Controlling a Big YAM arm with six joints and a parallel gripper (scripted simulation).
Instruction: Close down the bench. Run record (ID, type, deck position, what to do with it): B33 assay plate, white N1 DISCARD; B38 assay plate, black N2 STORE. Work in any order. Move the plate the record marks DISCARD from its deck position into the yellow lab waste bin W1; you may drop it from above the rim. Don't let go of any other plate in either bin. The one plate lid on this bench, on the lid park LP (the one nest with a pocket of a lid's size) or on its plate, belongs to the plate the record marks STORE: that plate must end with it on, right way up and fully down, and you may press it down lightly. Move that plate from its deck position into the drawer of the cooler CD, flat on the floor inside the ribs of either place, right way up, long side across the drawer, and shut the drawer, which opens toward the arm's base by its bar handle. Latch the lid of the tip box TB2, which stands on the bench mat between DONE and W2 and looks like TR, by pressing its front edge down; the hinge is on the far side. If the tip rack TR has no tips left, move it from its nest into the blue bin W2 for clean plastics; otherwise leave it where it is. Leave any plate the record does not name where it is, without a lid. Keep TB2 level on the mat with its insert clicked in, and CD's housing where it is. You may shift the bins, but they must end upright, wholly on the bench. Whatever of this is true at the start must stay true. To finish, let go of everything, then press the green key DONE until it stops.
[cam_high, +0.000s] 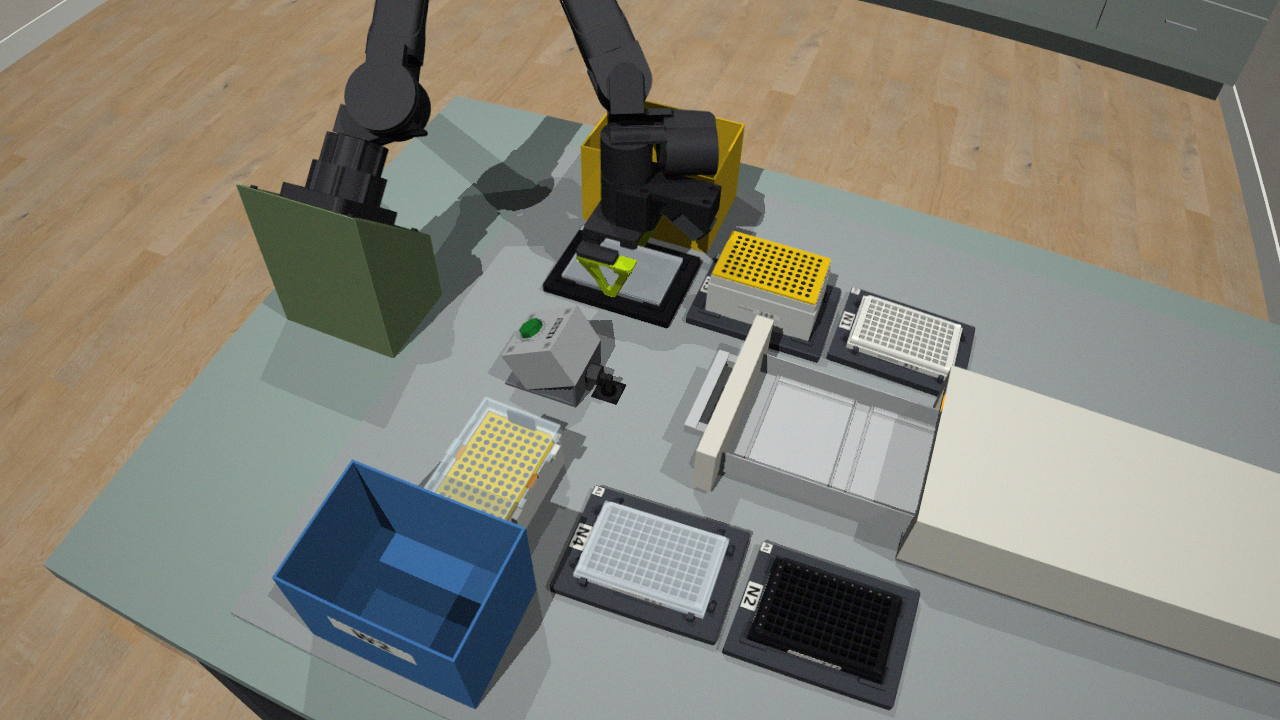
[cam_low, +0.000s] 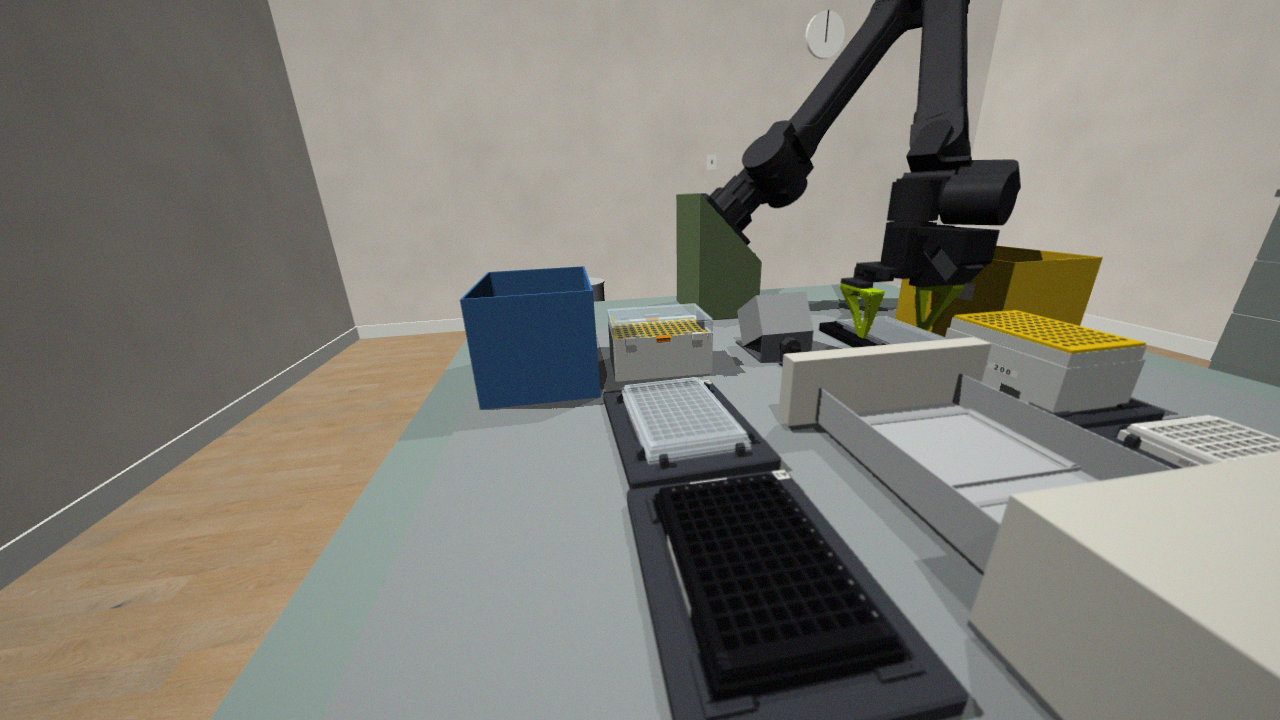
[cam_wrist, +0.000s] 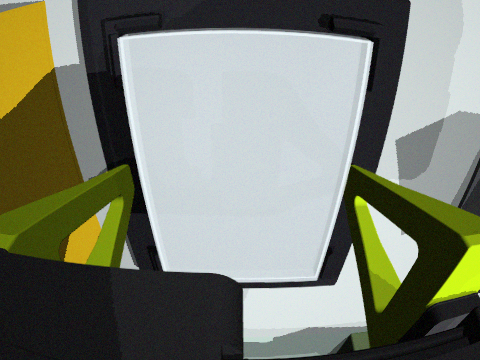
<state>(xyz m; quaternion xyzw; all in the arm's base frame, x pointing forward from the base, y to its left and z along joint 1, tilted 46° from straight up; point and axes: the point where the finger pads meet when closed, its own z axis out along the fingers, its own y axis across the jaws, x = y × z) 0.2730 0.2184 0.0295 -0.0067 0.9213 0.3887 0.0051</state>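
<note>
Now: hand right at the plate lid. The rest, counted from my hand: black lid park (1 cm below); then tip rack TR (17 cm ahead, 1 cm to the left, 3 cm above); then yellow bin W1 (1 cm behind, 15 cm to the left, 2 cm above).
</note>
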